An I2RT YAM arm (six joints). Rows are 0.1 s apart.
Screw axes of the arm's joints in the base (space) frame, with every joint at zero. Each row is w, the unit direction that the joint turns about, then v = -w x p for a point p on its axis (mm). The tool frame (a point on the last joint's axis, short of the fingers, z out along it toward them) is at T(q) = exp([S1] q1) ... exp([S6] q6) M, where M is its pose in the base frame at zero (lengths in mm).
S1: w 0 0 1 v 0.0 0.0 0.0
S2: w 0 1 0 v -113.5 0.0 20.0
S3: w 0 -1 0 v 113.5 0.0 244.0
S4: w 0 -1 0 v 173.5 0.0 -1.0
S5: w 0 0 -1 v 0.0 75.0 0.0
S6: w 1 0 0 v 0.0 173.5 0.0
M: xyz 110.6 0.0 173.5 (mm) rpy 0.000 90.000 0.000 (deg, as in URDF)
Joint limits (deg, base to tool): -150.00..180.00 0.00..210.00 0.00..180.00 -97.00..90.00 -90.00..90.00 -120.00..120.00
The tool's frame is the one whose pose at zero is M.
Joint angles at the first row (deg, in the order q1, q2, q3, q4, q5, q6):
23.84 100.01 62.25 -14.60 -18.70 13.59
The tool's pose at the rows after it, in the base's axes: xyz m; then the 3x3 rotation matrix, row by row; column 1 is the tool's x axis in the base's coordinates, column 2 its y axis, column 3 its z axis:
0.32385 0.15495 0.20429; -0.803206 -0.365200 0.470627; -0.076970 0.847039 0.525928; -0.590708 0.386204 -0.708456
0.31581 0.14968 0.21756; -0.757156 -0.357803 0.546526; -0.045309 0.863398 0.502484; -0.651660 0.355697 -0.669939
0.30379 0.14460 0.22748; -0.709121 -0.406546 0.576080; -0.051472 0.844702 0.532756; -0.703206 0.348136 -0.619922
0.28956 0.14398 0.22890; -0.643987 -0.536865 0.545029; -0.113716 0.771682 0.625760; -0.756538 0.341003 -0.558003
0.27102 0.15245 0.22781; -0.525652 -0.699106 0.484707; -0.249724 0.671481 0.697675; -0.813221 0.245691 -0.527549
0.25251 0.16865 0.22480; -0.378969 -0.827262 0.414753; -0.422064 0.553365 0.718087; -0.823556 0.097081 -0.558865
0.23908 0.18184 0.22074; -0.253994 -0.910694 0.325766; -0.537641 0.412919 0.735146; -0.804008 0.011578 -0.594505
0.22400 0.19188 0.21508; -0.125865 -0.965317 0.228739; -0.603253 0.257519 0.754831; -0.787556 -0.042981 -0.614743
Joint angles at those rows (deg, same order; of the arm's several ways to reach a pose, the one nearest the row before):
23.92 96.76 61.76 -12.75 -16.85 15.47
23.98 92.86 59.47 -10.21 -13.71 15.91
23.92 88.70 56.34 -7.49 -14.68 14.39
24.25 85.42 52.24 -3.32 -20.28 9.87
26.70 82.71 49.00 -1.54 -23.92 0.82
31.04 81.57 48.16 -4.20 -23.66 -10.45
34.38 81.74 48.45 -7.71 -25.01 -19.35
37.40 81.58 47.78 -10.04 -27.44 -26.99

